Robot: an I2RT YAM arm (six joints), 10 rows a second.
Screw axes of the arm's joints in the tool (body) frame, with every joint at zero. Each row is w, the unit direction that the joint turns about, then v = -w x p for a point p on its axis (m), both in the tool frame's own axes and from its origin. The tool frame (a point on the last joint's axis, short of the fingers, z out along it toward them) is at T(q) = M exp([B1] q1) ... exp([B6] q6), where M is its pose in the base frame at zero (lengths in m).
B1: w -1 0 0 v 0 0.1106 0
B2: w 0 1 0 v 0.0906 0 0.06
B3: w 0 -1 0 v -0.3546 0 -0.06
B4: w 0 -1 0 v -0.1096 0 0
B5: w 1 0 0 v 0 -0.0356 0
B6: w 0 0 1 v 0 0 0
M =
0 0 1 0.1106
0 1 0 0
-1 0 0 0.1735
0 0 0 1
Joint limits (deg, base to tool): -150..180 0..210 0..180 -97..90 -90..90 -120..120
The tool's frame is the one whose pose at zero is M.
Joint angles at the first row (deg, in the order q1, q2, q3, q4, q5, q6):
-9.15, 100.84, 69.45, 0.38, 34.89, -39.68
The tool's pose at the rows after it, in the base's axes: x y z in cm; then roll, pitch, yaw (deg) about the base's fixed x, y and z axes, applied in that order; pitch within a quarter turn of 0, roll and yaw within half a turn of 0:
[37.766 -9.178 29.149 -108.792 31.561 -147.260]
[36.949 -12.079 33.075 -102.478 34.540 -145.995]
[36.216 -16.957 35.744 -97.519 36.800 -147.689]
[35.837 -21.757 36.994 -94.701 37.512 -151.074]
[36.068 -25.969 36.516 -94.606 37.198 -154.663]
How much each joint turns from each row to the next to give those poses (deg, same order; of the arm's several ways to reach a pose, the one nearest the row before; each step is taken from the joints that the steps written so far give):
-1.51, -5.69, 0.42, 5.36, 0.00, -5.86
-4.58, -1.74, 4.26, 1.29, -1.90, -2.53
-7.26, 1.68, 5.77, 1.18, -2.51, -1.34
-6.38, 4.04, 6.29, 0.46, -1.22, -0.89
-4.70, 5.53, 5.60, 0.04, -1.03, -0.44

